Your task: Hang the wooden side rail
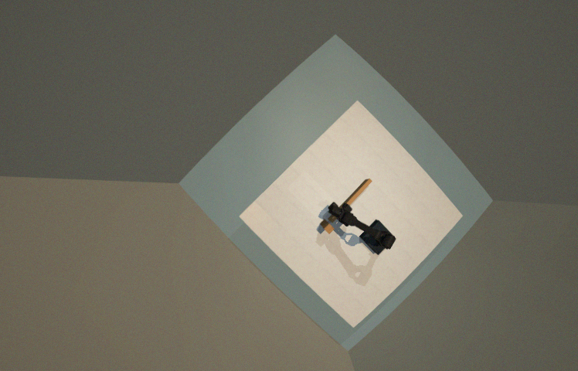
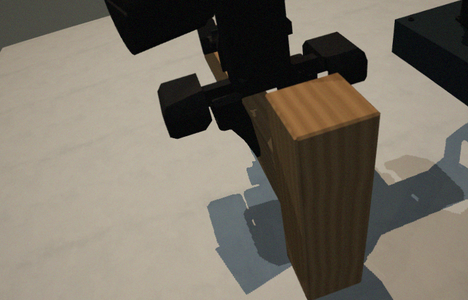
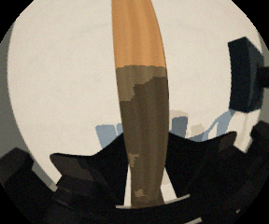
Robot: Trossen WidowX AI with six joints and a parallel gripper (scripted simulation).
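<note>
The wooden headboard post is 20 mm behind my gripper tip, 120 mm to the left of it and 40 mm above it.
</note>
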